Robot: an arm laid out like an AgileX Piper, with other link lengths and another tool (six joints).
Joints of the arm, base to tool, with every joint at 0 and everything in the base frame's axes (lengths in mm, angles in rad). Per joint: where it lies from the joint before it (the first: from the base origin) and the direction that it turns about. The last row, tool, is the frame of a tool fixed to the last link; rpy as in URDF.
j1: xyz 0 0 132.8 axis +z
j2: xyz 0 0 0 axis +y
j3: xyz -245.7 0 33.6 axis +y
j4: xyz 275.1 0 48.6 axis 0.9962 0 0.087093
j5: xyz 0 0 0 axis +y
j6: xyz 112.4 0 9.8 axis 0.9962 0 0.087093
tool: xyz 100.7 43 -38.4 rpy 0.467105 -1.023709 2.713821
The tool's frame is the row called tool.
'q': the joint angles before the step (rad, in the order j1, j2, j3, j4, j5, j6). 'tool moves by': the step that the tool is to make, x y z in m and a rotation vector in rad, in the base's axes. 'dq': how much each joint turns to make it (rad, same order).
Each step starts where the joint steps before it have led.
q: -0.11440 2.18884 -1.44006 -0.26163 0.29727 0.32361
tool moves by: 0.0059 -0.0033 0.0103 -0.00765 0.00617 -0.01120
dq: 0.00007 0.00072 -0.04745 -0.00018 0.05384 0.00024
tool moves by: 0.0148 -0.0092 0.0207 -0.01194 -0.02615 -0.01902
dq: -0.00943 0.00010 -0.07505 -0.00213 0.04926 0.00003
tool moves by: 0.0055 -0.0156 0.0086 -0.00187 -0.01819 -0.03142
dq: -0.02800 0.00005 -0.02716 0.00170 0.00921 0.00062
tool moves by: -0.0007 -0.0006 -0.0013 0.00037 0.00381 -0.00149
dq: -0.00121 0.00205 0.00021 0.00011 0.00159 -0.00017
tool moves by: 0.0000 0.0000 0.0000 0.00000 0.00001 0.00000
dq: 0.00000 0.00001 -0.00001 0.00001 0.00002 -0.00001
